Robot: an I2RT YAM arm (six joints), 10 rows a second.
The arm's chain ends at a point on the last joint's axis. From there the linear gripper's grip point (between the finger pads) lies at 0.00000 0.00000 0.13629 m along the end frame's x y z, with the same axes.
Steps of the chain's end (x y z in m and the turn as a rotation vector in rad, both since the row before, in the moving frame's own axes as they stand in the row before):
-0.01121 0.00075 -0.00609 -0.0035 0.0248 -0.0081
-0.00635 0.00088 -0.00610 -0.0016 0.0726 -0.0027
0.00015 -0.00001 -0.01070 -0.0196 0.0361 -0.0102
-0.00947 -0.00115 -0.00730 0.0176 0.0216 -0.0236
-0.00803 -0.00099 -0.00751 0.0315 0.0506 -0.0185
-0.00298 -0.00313 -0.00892 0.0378 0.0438 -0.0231
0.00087 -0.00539 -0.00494 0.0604 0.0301 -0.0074
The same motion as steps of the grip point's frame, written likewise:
-0.00783 0.00121 -0.00613 -0.0035 0.0248 -0.0081
0.00354 0.00108 -0.00646 -0.0016 0.0726 -0.0027
0.00508 0.00264 -0.01081 -0.0196 0.0361 -0.0102
-0.00656 -0.00358 -0.00735 0.0176 0.0216 -0.0236
-0.00118 -0.00534 -0.00775 0.0315 0.0506 -0.0185
0.00293 -0.00835 -0.00915 0.0378 0.0438 -0.0231
0.00494 -0.01363 -0.00525 0.0604 0.0301 -0.0074

